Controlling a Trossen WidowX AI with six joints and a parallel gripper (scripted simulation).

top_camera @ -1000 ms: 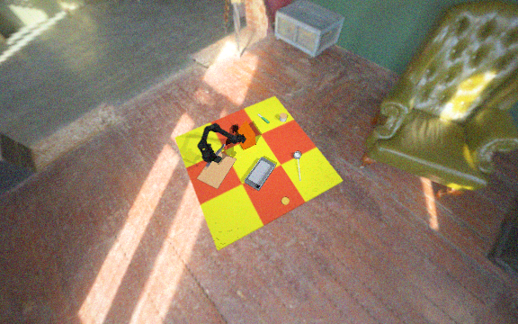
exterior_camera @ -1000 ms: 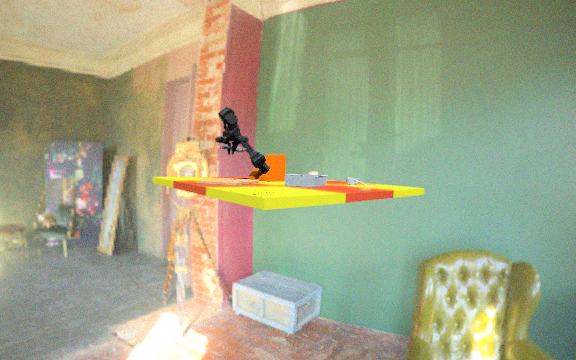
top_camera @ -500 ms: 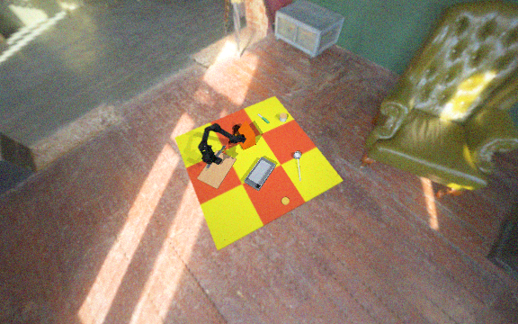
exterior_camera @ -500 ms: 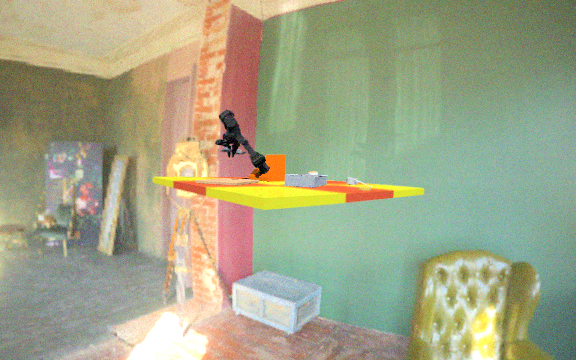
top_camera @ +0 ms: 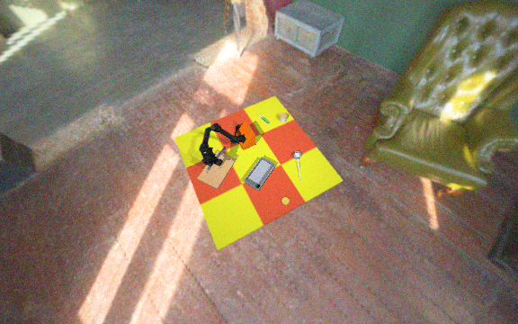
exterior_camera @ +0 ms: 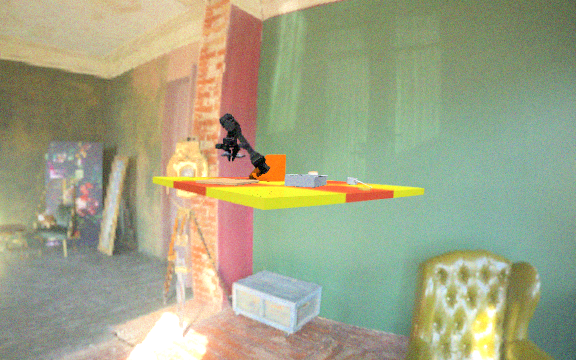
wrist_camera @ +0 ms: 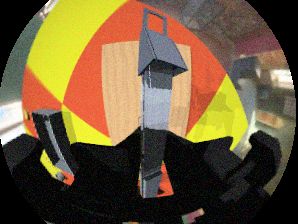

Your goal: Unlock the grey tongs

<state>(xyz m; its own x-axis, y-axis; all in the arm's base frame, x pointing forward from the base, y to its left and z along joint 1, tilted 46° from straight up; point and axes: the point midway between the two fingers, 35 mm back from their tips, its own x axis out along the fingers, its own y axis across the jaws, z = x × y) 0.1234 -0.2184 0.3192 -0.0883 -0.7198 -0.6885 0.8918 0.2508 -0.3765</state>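
The wooden board lies 11 cm below my gripper tip. From my gripper tip the other things lie so: roasting tin: 29 cm ahead, 32 cm to the left, 9 cm below.
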